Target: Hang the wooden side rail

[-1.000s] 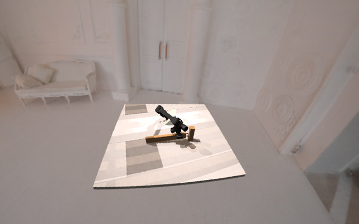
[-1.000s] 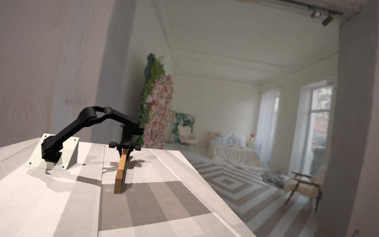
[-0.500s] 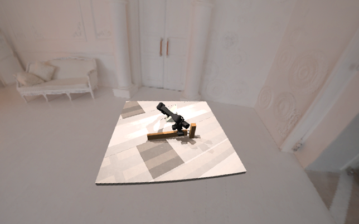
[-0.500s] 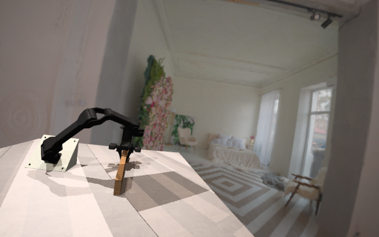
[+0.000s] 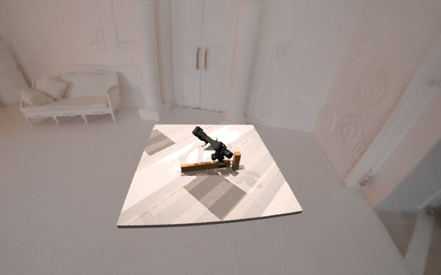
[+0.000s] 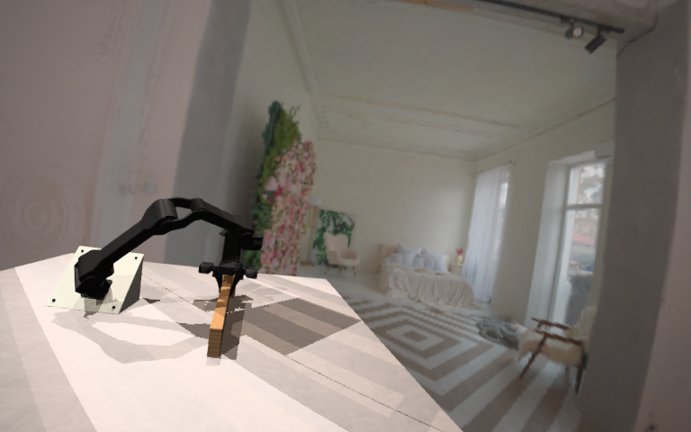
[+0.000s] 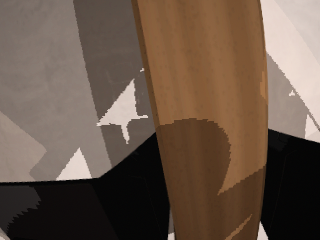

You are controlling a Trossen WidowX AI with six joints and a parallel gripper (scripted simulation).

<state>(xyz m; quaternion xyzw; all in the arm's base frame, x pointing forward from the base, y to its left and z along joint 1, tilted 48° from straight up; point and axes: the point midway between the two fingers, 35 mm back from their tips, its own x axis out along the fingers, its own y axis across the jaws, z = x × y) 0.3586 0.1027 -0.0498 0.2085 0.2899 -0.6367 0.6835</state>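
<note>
My gripper tip is 140 mm to the right of the wooden headboard post, 40 mm below it and 20 mm past it.
</note>
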